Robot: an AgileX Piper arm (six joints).
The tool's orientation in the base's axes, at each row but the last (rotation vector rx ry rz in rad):
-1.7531 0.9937 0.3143
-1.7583 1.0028 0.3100
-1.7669 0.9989 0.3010
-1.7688 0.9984 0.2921
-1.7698 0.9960 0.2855
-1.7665 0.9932 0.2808
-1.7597 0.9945 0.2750
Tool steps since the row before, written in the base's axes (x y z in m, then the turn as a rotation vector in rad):
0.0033 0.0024 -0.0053 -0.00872 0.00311 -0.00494
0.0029 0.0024 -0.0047 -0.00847 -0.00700 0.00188
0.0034 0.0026 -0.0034 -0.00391 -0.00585 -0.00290
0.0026 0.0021 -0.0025 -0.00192 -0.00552 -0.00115
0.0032 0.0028 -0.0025 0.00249 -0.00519 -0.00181
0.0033 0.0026 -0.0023 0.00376 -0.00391 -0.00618
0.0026 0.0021 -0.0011 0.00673 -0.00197 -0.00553
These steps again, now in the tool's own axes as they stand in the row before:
0.0042 0.0008 0.0051 -0.00378 0.00942 0.00267
0.0036 0.0006 0.0048 -0.00304 0.00587 -0.00898
0.0030 -0.0006 0.0046 0.00218 0.00550 -0.00479
0.0021 -0.0005 0.0036 0.00219 0.00283 -0.00476
0.0022 -0.0010 0.0043 0.00520 -0.00002 -0.00307
0.0022 -0.0012 0.0041 0.00801 0.00183 0.00025
0.0013 -0.0014 0.0030 0.00853 -0.00098 0.00244

